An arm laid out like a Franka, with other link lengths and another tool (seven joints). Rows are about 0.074 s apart.
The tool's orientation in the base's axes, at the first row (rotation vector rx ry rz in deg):
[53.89, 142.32, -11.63]
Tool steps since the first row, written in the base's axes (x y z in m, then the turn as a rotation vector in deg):
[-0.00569, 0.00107, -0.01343, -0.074, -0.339, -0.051]
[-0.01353, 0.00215, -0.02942, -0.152, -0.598, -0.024]
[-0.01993, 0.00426, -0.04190, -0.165, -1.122, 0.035]
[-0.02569, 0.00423, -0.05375, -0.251, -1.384, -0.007]
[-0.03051, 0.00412, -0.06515, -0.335, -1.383, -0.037]
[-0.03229, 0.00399, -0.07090, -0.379, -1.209, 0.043]
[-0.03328, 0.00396, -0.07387, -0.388, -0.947, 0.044]
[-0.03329, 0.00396, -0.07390, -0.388, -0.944, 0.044]
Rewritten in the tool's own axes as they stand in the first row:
[0.01078, -0.00331, 0.00931, -0.126, -0.306, 0.117]
[0.02420, -0.00809, 0.02005, -0.240, -0.551, 0.141]
[0.03560, -0.01106, 0.02795, -0.567, -0.953, 0.240]
[0.04502, -0.01520, 0.03618, -0.645, -1.208, 0.322]
[0.05357, -0.01877, 0.04439, -0.575, -1.263, 0.316]
[0.05742, -0.02020, 0.04880, -0.482, -1.159, 0.178]
[0.05947, -0.02095, 0.05103, -0.323, -0.967, 0.096]
[0.05949, -0.02096, 0.05106, -0.322, -0.965, 0.095]

